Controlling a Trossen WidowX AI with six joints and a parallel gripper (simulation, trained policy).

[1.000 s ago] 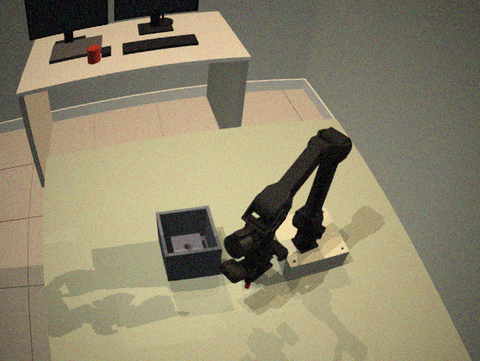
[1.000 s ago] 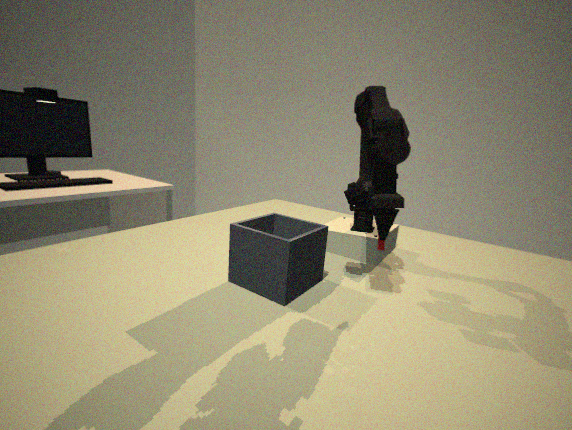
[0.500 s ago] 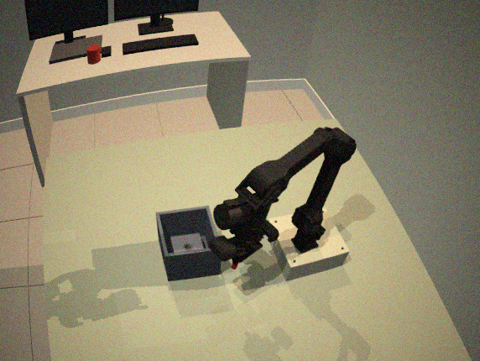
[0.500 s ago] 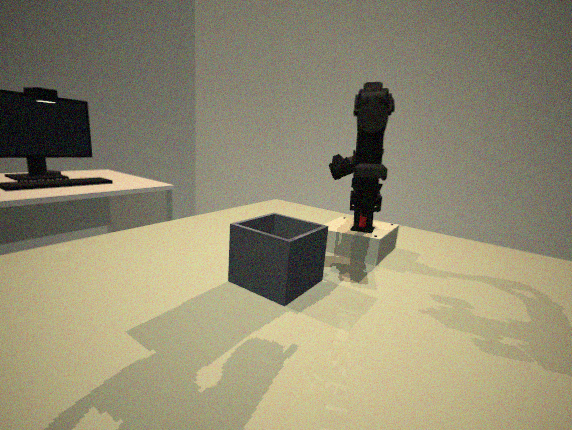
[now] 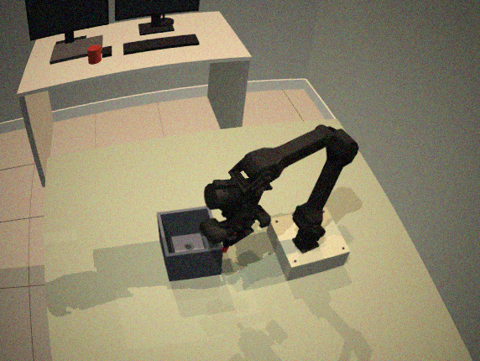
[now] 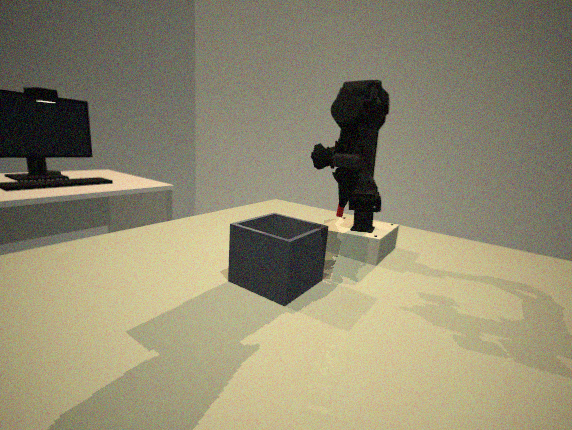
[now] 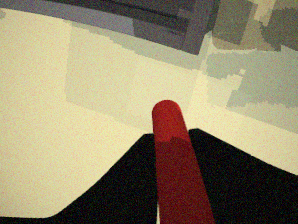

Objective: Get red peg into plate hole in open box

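Right now my gripper tip is 14 cm above the pale plate, 12 cm to the left of it and 6 cm short of it. Also, from my gripper tip: red peg (2 cm above).
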